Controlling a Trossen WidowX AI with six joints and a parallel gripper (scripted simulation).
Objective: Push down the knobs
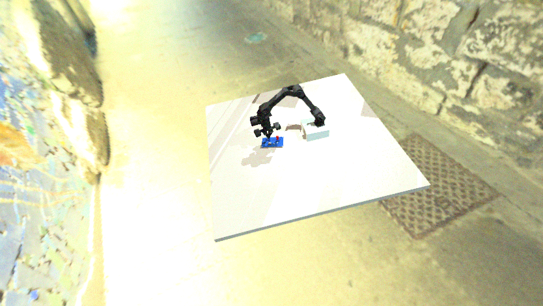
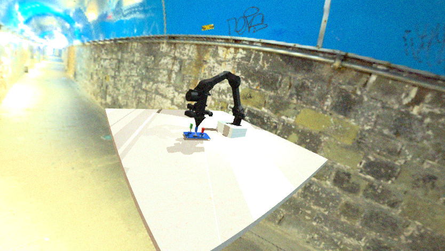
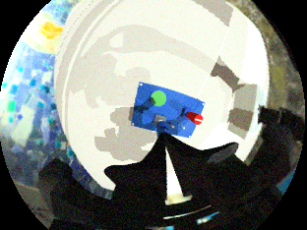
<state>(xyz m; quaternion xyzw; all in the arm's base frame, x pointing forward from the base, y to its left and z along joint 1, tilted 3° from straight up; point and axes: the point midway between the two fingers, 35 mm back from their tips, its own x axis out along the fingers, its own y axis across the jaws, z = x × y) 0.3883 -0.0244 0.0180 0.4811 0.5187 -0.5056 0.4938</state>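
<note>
My gripper tip is now 60 mm past the red knob, 30 mm above it and 10 mm to the left of it. Round my gripper tip: blue knob 20 mm below.
</note>
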